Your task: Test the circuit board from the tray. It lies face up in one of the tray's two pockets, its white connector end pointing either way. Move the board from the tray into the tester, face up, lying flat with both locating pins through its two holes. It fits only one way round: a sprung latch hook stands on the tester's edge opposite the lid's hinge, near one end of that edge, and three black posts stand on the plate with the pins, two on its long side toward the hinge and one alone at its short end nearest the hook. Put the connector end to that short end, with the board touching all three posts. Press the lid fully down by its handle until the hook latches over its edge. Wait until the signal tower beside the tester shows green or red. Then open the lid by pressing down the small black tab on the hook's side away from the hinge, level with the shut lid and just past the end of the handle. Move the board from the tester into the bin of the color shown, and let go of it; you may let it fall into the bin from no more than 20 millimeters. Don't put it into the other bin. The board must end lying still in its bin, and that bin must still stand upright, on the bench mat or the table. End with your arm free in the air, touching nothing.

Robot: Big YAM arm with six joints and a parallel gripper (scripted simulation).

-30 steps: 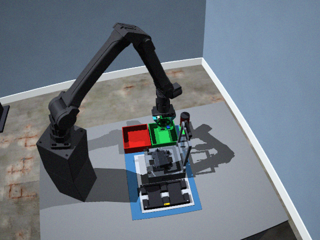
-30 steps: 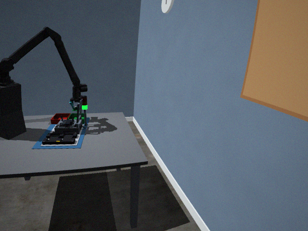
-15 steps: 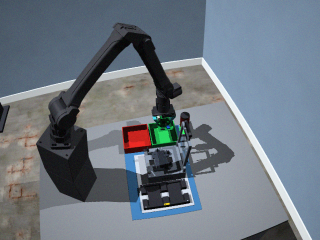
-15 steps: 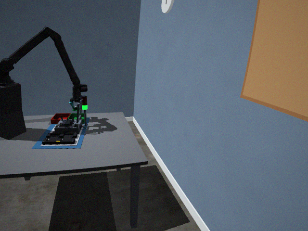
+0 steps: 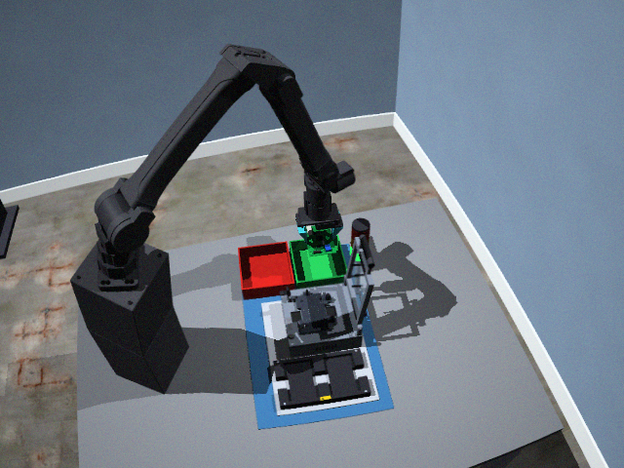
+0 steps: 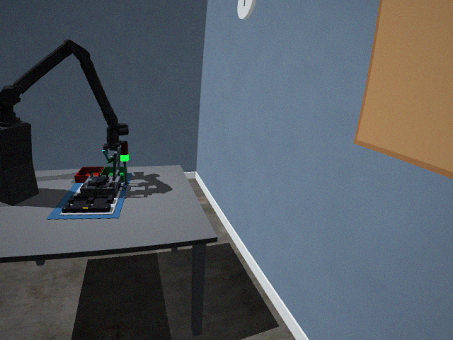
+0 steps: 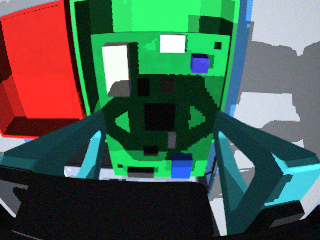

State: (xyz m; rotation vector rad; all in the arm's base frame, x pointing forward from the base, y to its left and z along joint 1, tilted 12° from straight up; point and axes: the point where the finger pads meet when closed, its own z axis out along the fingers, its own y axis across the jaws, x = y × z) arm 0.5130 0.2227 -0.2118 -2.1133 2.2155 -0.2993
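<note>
Right now the green circuit board is right at my hand. The rest, counted from my hand: red bin 150 mm behind, 10 mm to the left, 110 mm below; black latch hook 120 mm behind, 140 mm to the right, 30 mm below; green bin 110 mm below.
</note>
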